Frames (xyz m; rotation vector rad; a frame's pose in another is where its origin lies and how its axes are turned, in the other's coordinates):
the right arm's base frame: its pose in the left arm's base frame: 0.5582 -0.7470 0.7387 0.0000 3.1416 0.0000
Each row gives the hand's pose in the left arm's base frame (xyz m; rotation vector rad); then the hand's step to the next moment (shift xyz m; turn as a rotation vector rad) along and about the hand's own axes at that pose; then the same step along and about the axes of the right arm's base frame.
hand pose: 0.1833 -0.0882 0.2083 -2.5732 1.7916 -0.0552
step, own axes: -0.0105 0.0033 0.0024 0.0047 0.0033 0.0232
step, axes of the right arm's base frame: 0.0067 0.0087 0.0027 0.0007 -0.0059 0.0231
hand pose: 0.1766 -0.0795 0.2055 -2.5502 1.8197 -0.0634
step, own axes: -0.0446 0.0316 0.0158 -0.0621 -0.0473 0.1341
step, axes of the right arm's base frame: 0.0438 0.0316 0.0180 -0.0296 0.0718 0.1343
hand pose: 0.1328 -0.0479 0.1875 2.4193 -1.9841 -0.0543
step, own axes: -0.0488 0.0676 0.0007 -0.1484 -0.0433 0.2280
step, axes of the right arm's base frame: 0.0758 0.0346 -0.0024 -0.0055 0.1568 0.2264
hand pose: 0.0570 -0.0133 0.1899 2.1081 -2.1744 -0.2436
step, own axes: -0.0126 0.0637 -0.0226 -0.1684 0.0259 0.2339
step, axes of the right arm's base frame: 0.0580 0.0133 -0.0345 0.0628 0.1789 0.2186
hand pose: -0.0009 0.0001 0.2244 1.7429 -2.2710 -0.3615
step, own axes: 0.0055 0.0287 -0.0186 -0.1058 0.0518 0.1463
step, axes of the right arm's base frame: 0.0208 0.0011 -0.0277 0.0714 0.1213 0.1244
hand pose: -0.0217 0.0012 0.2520 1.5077 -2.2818 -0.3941
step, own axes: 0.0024 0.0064 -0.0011 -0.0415 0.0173 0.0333
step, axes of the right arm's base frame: 0.0056 0.0002 -0.0041 0.0146 0.0458 0.0286
